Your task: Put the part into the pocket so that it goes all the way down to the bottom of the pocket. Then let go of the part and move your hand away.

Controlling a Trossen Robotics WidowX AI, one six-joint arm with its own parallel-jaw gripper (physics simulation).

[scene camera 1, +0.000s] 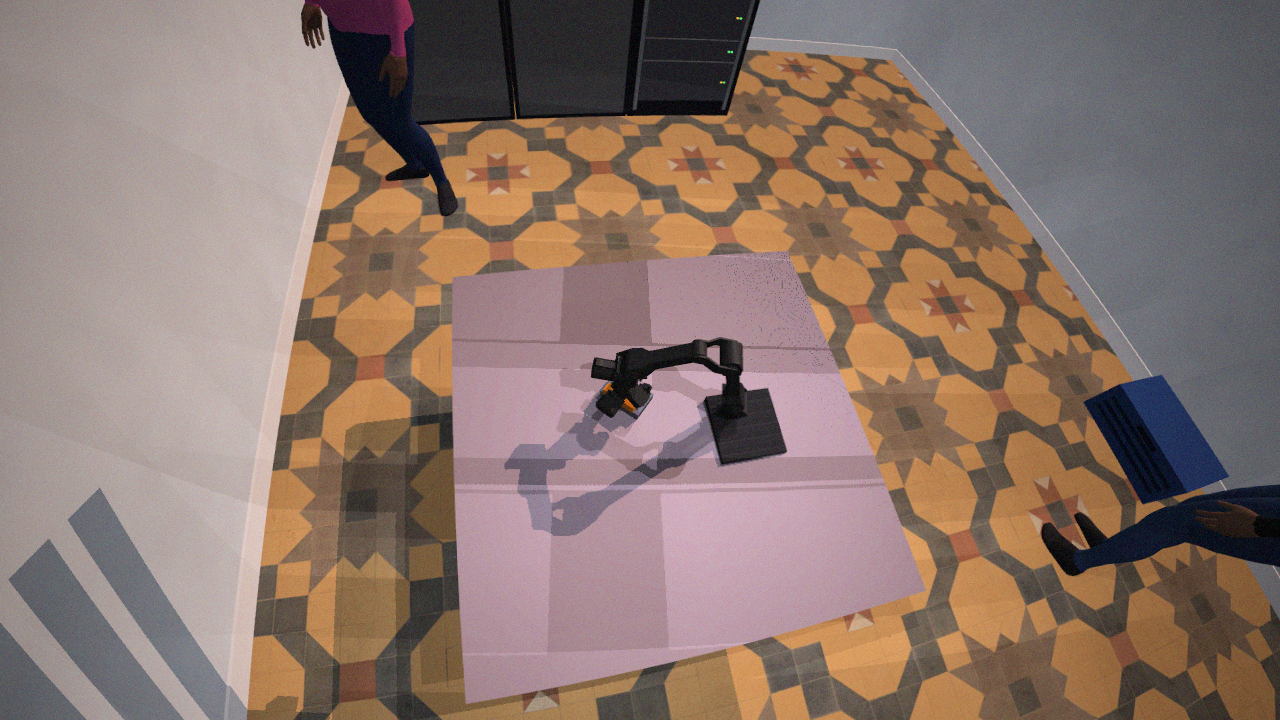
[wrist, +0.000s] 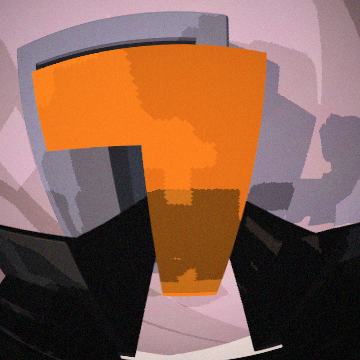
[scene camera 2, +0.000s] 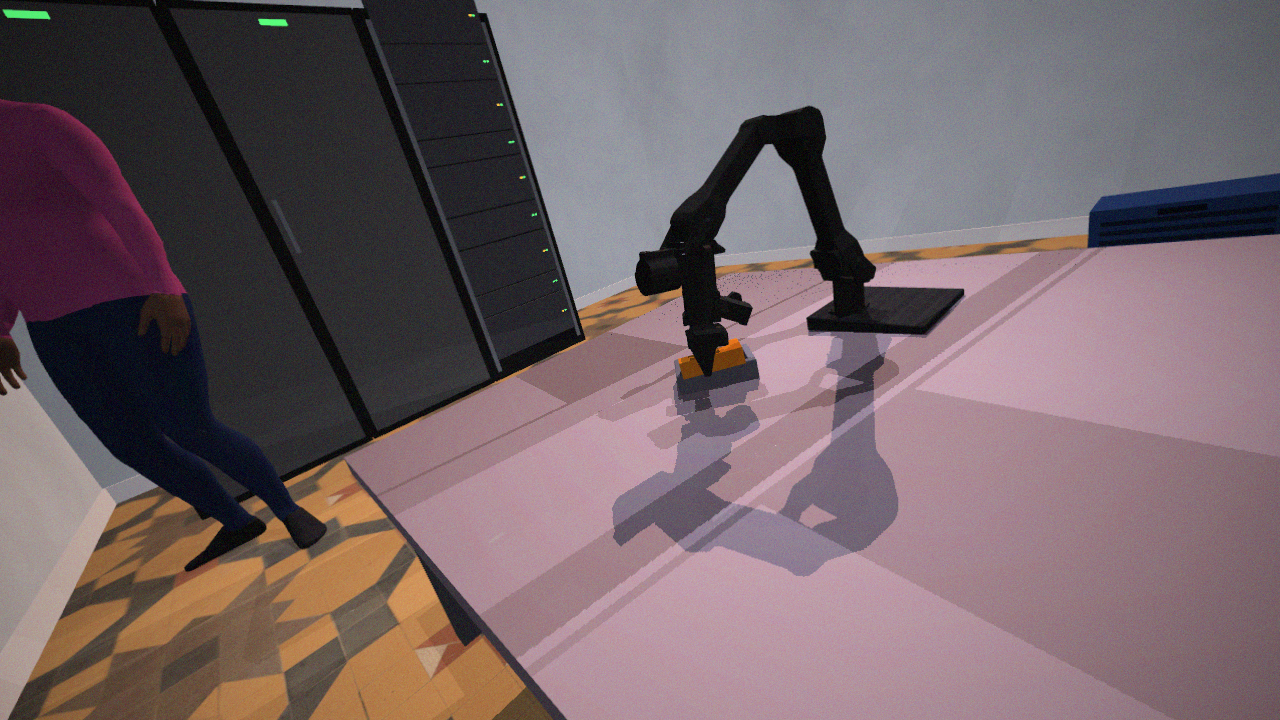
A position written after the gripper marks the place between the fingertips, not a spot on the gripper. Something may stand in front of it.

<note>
The gripper point(scene camera 2: 707, 373) grips an orange L-shaped block point(scene camera 2: 731, 355). Further things: a grey pocket block point(wrist: 87, 186).
The orange L-shaped block also shows in the wrist view point(wrist: 195, 109). The gripper is seen too in scene camera 1 point(scene camera 1: 616, 398) and in the wrist view point(wrist: 189, 198).
</note>
